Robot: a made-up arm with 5 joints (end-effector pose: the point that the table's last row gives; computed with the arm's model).
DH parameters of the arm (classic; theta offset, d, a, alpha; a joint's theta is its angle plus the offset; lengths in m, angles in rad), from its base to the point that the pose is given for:
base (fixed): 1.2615 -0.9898 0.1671 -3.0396
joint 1: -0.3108 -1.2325 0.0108 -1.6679
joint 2: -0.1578 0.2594 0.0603 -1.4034
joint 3: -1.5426 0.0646 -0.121 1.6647
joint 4: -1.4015 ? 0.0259 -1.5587
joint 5: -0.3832 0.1 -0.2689 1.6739
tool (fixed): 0.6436 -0.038 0 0
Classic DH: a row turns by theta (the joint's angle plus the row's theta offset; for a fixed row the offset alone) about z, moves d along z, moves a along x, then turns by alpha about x.
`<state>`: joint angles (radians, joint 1 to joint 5).
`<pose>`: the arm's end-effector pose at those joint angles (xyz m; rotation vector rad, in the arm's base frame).
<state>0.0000 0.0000 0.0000 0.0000 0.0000</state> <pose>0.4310 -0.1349 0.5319 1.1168 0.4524 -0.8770</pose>
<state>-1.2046 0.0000 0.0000 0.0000 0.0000</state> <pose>0.5132 0.2381 0.5355 0.7493 0.9952 0.2261</pose>
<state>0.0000 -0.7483 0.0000 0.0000 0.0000</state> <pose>0.4310 0.1372 0.6344 0.4274 0.0957 -0.9341</pose>
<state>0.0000 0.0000 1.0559 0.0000 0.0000</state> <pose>0.7628 0.0040 0.4576 0.8099 1.0990 0.0062</pose>
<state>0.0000 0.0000 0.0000 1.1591 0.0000</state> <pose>0.1758 -0.1388 0.5031 1.4202 -0.4827 -0.0936</pose>
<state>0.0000 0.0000 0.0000 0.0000 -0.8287</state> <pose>0.4310 -0.0107 0.3519 0.3530 0.0580 -0.9348</pose>
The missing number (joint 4, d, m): 0.4756
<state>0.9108 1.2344 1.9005 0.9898 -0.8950</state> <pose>0.4454 -0.3185 0.3413 1.9206 -1.1012 0.5848</pose>
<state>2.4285 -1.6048 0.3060 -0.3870 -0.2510</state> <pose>0.0366 -0.2930 0.4580 0.6197 -0.8664 2.3799</pose>
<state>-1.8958 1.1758 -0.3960 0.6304 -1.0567</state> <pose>0.2565 0.3438 0.2065 0.7900 0.9781 0.1740</pose>
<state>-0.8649 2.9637 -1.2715 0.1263 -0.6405</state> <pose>0.2539 0.1286 0.0622 0.3452 2.9576 -0.9888</pose>
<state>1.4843 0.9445 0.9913 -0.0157 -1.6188</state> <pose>0.2757 -0.3205 0.1160 0.3420 -0.7782 -1.4092</pose>
